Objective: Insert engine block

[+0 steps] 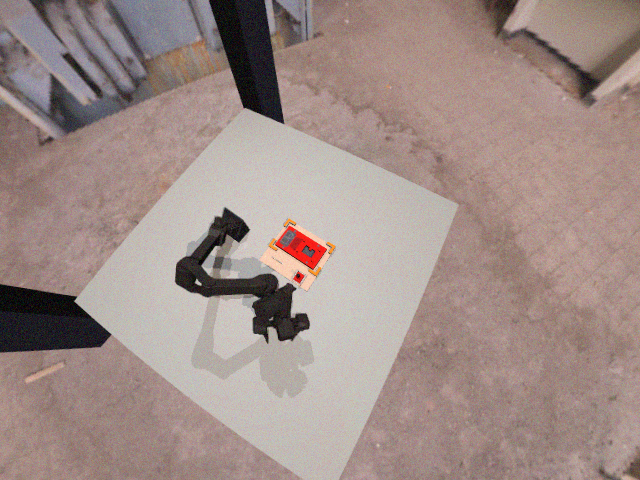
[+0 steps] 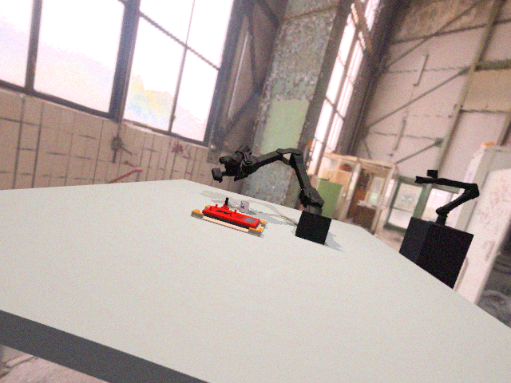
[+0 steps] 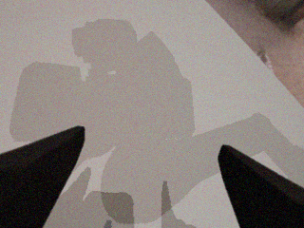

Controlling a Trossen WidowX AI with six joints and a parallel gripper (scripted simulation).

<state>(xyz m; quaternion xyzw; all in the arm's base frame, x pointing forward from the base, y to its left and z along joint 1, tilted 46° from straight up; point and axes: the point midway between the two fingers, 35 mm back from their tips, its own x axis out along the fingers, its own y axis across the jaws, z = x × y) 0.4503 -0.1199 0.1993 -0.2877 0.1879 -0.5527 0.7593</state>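
My gripper tip is now 16 cm past the engine block, 15 cm to the right of it and 8 cm above it.
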